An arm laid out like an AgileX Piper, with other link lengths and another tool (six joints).
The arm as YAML. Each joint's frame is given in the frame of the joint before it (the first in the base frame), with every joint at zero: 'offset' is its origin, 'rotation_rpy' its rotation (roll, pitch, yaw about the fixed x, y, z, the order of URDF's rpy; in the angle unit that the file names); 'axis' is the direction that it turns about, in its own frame. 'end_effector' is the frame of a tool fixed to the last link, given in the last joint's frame.
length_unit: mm
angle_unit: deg
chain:
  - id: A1
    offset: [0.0, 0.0, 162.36]
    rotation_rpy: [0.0, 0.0, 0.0]
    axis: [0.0, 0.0, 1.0]
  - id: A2
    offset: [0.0, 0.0, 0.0]
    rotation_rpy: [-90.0, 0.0, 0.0]
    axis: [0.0, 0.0, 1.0]
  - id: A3
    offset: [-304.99, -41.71, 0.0]
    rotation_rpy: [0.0, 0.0, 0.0]
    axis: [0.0, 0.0, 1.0]
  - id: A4
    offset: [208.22, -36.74, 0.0]
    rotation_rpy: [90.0, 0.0, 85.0]
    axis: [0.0, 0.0, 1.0]
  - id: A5
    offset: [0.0, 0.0, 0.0]
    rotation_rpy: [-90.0, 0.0, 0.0]
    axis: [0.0, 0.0, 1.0]
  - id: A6
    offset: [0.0, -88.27, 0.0]
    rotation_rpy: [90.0, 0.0, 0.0]
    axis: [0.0, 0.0, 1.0]
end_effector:
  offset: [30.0, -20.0, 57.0]
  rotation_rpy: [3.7, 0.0, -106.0]
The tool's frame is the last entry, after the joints.
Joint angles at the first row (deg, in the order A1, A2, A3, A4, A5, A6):
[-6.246 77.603 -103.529 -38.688 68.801 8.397]
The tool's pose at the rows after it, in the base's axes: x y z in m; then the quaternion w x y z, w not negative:
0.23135 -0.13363 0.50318 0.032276 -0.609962 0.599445 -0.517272
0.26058 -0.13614 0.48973 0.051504 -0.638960 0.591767 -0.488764
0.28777 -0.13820 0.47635 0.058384 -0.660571 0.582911 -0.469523
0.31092 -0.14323 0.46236 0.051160 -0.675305 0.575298 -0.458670
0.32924 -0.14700 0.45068 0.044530 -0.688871 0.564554 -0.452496
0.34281 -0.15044 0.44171 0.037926 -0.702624 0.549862 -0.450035
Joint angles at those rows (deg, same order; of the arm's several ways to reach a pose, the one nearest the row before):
[-10.118 81.937 -106.958 -31.020 68.294 3.801]
[-11.922 86.519 -109.834 -24.772 67.533 -0.378]
[-12.283 90.906 -112.168 -21.835 66.848 -2.790]
[-12.384 94.829 -113.497 -21.434 65.662 -4.086]
[-12.353 97.820 -114.292 -21.297 64.275 -5.487]
[-12.420 99.867 -114.453 -21.167 62.638 -7.387]

